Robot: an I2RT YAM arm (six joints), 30 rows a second.
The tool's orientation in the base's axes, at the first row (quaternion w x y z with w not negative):
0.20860 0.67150 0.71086 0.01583
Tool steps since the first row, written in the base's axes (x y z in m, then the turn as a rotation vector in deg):
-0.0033 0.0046 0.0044 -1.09 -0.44 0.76
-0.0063 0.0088 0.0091 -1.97 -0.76 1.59
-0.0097 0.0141 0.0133 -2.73 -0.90 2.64
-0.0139 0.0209 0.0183 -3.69 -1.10 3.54
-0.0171 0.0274 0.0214 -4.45 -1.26 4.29
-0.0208 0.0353 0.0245 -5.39 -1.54 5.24
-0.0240 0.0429 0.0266 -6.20 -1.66 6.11
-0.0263 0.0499 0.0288 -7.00 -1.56 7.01
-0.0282 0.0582 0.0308 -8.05 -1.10 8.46
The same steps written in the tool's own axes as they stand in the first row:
0.0032 -0.0013 -0.0062 -0.62 -0.85 -0.93
0.0060 -0.0024 -0.0126 -1.15 -1.46 -1.88
0.0100 -0.0038 -0.0189 -1.56 -1.88 -3.04
0.0152 -0.0056 -0.0265 -1.99 -2.53 -4.12
0.0206 -0.0071 -0.0320 -2.34 -3.04 -5.00
0.0274 -0.0089 -0.0381 -2.86 -3.67 -6.10
0.0342 -0.0105 -0.0430 -3.21 -4.19 -7.12
0.0403 -0.0113 -0.0475 -3.35 -4.67 -8.22
0.0478 -0.0117 -0.0521 -3.30 -5.18 -9.99

